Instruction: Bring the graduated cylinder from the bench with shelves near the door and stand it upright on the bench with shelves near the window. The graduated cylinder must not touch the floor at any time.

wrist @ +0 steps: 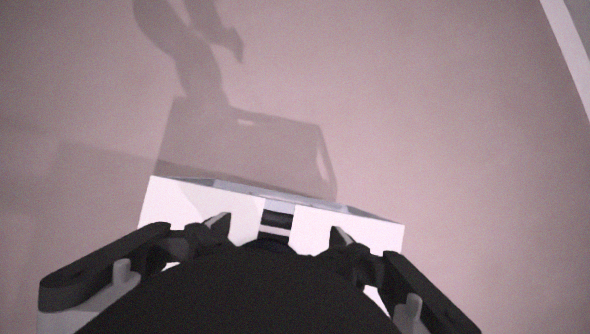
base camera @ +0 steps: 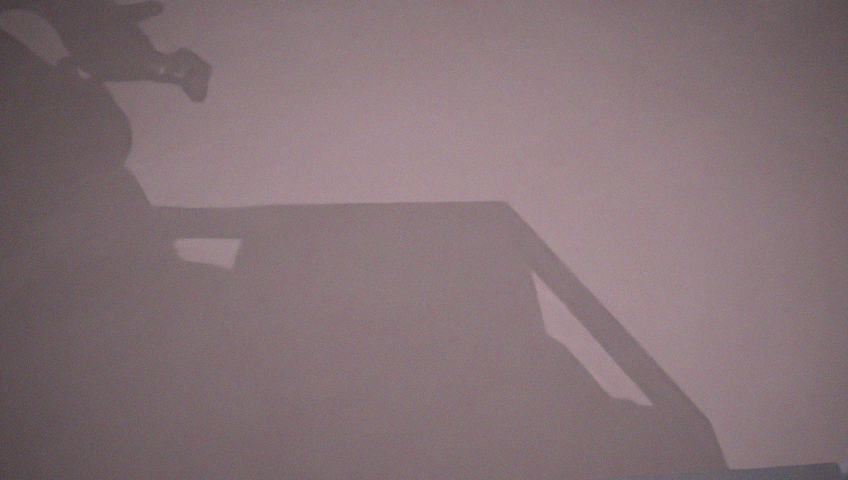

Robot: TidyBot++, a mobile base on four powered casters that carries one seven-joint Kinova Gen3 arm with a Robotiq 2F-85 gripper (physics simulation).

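Frame: origin at the arm's base, x ahead, y left, z up, level; metres.
Seen in the pictures: gripper, fingertip midpoint: (wrist: pixel 280 230).
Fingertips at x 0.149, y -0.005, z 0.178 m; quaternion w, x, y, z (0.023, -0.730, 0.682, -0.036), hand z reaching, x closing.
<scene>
A point is followed by its place in that frame.
My gripper (wrist: pixel 280 230) @(x 0.149, y -0.005, z 0.177 m) is open, its two black fingertips wide apart in the lower part of the wrist view. No object shows between them. Behind and beneath the fingers is the white top of my own mobile base (wrist: pixel 200 205) @(x 0.115, y 0.146, z -0.014 m). The graduated cylinder, the bench near the door and the bench near the window cannot be made out in either view.
The pinkish floor (wrist: pixel 450 150) @(x 0.464, y -0.687, z -0.397 m) (base camera: pixel 476 118) @(x 0.597, y -0.081, z -0.397 m) carries the shadow of my base and arm in both views. A pale strip (wrist: pixel 570 45) @(x 1.116, y -1.244, z -0.364 m) runs along the upper right of the wrist view. A grey-blue edge (base camera: pixel 791 472) @(x 0.174, y -0.267, z -0.397 m) shows at the bottom right of the base camera view.
</scene>
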